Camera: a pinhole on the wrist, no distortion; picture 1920 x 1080 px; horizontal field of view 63.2 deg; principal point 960.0 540.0 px. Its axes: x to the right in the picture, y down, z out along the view. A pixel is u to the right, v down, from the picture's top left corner.
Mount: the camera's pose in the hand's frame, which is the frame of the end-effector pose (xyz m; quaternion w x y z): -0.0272 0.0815 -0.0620 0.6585 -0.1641 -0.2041 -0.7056
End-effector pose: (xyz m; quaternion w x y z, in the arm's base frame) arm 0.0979 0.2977 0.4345 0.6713 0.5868 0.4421 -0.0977
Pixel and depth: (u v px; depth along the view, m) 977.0 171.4 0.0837
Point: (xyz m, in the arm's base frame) 0.1533 0.3064 0.5561
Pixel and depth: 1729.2 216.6 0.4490
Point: 0.2917 -0.1020 0.5948
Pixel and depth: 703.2 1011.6 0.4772
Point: 0.5622 0.1697 0.6031
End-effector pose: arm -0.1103 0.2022 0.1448 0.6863 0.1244 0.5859 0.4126
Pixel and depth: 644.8 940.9 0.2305
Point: -0.1029 0.4059 0.3129
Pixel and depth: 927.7 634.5 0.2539
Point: -0.0584 0.3700 0.3429
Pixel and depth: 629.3 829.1 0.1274
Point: -0.1480 0.3145 0.2692
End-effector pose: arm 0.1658 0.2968 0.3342 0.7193 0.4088 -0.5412 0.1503
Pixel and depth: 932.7 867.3 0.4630
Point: -0.2467 0.2260 0.5440
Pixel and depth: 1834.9 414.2 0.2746
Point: -0.0830 0.1798 0.3272
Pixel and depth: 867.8 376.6 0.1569
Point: -0.0080 0.3622 0.3678
